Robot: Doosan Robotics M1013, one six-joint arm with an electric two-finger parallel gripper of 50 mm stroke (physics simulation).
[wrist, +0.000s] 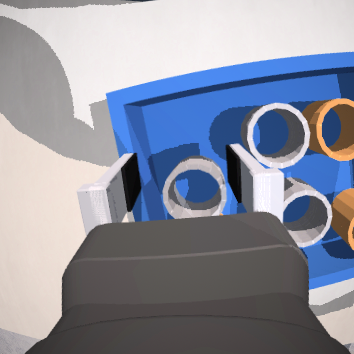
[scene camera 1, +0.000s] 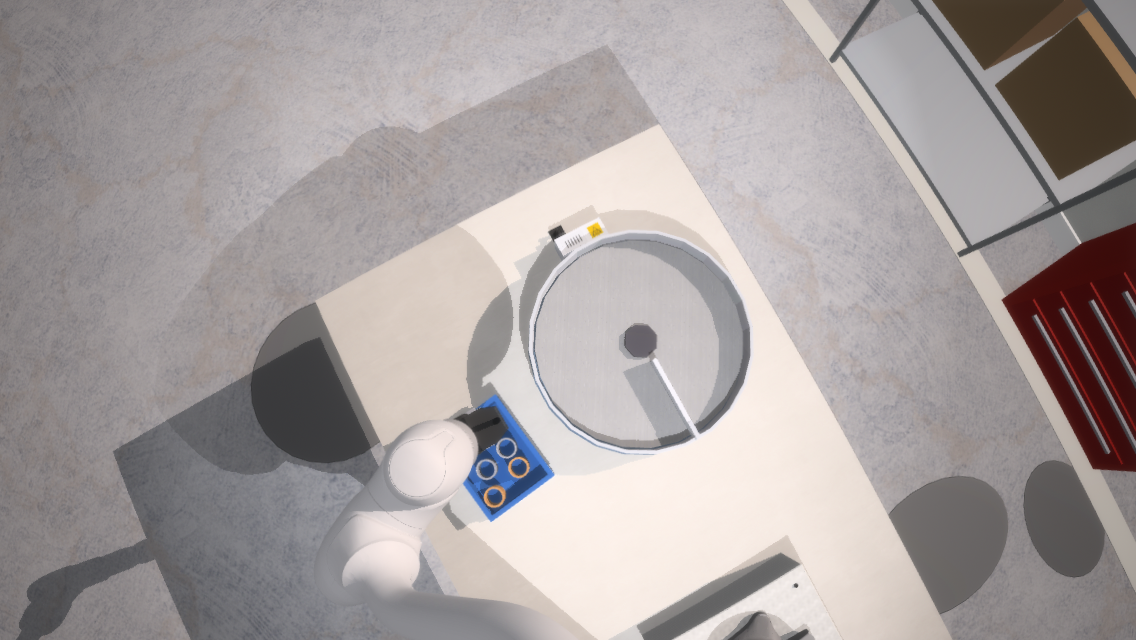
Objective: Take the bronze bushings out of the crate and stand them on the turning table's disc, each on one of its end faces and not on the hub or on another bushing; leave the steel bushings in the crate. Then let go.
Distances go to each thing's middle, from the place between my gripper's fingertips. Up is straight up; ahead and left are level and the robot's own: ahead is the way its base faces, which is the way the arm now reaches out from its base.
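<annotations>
Counting from my hand, I find the turning table disc [scene camera 1: 615, 309] 330 mm to the right and 60 mm behind. The blue crate [scene camera 1: 540, 472] is 20 mm below my hand, 20 mm to the left of it and 60 mm behind it.
</annotations>
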